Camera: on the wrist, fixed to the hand. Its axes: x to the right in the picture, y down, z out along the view.
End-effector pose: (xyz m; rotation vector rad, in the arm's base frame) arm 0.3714 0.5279 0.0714 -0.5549 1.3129 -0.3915
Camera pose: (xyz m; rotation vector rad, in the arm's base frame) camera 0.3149 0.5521 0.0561 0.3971 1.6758 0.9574
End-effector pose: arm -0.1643 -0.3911 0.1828 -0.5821 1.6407 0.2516
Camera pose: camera -0.2252 -0.3879 0.2000 0.6032 2.0325 1.4978
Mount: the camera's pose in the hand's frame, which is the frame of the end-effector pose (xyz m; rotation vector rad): -0.0140 0.0307 -0.0536 -0.2319 0.2671 1.4990
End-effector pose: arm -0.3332 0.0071 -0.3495 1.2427 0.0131 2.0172
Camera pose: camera -0.3892 -0.0041 -0.3770 -0.6037 1.0066 -2.4435
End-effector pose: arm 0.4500 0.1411 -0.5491 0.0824 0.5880 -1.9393
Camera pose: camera 0.4721 0.1664 -0.6028 0.4840 0.6247 -0.4026
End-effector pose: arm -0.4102 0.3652 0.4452 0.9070 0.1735 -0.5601
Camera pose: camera -0.4010 0.4276 0.4389 0.6535 -0.2158 0.9553
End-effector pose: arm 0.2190 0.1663 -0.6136 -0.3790 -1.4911 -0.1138
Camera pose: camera 0.2780 0.1760 -0.6346 -1.4953 -0.6357 0.8246
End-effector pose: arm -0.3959 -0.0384 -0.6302 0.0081 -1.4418 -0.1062
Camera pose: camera -0.3425 -0.0099 -0.6488 -1.1742 -0.8639 0.9186
